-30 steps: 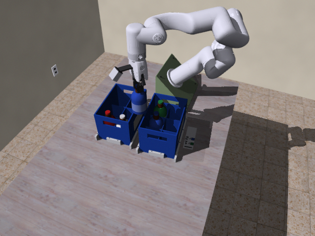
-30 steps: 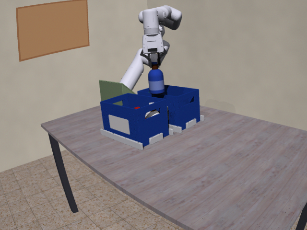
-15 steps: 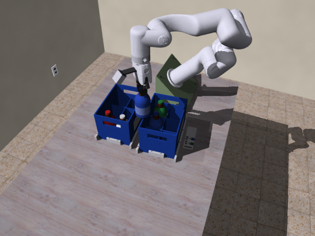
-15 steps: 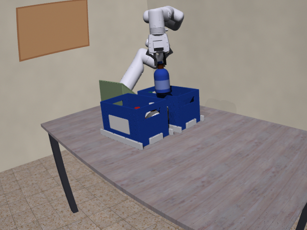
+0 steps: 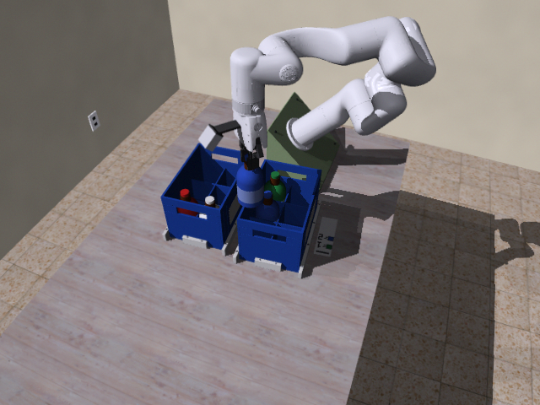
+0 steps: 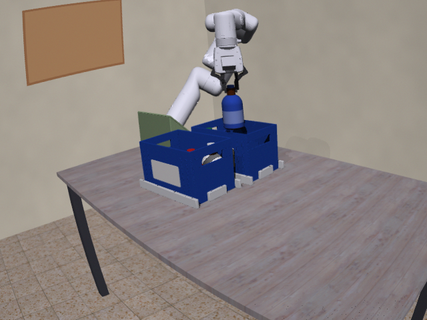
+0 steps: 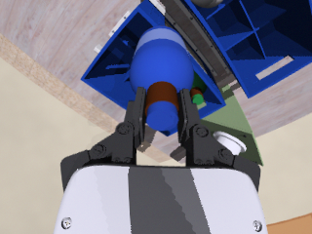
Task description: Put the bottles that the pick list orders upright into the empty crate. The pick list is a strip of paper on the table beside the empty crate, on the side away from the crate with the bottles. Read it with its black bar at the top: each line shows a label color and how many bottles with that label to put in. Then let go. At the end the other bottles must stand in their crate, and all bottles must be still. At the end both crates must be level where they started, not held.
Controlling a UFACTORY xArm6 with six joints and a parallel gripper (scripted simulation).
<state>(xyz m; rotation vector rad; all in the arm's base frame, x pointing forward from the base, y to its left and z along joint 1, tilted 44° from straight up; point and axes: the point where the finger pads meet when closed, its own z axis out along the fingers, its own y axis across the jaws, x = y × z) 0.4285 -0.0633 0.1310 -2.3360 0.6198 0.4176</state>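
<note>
My gripper is now 70 mm above the blue-labelled bottle. Also, from my hand: white-labelled bottle (250 mm below, 120 mm to the right, 30 mm ahead); green-labelled bottle (250 mm below, 160 mm behind, 10 mm to the right); red-label bottle (250 mm below, 200 mm to the right, 50 mm ahead).
</note>
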